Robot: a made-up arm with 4 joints.
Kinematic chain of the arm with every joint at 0, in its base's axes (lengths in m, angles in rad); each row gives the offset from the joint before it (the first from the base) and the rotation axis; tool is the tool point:
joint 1: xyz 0 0 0.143 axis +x
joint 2: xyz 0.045 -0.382 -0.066 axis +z
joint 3: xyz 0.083 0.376 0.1 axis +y
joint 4: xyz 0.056 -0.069 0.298 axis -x
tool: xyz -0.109 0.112 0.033
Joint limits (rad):
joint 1: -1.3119..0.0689
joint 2: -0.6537..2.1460
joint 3: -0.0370..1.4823
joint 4: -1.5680..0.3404
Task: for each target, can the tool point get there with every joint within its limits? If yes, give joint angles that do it. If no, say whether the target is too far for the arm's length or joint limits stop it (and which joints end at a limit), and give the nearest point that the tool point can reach.
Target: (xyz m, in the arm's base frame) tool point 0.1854 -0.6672 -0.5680
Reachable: no: joint limits stop it (at a limit: joint 1, joint 2, joint 3, joint 4) | nearest point 0.5983 -0.4677 0.2341 | short by 0.924 m
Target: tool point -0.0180 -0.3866 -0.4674
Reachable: no: joint limits stop it (at a limit: joint 1, joint 3) | nearest point 0.0019 0.1709 -0.0350 | short by 0.706 m
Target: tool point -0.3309 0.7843 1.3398
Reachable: no: too far | nearest point -0.2595 0.2787 0.7977 | short by 0.745 m
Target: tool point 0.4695 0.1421 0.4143
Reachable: yes | joints -0.6863 -0.1586 0.9573 -0.5754
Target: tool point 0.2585 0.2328 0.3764
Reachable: yes | joints -0.5274 0.2355 0.8307 -0.3178
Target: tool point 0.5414 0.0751 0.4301
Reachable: yes | joints -0.7435 -0.2666 1.1006 -0.7626
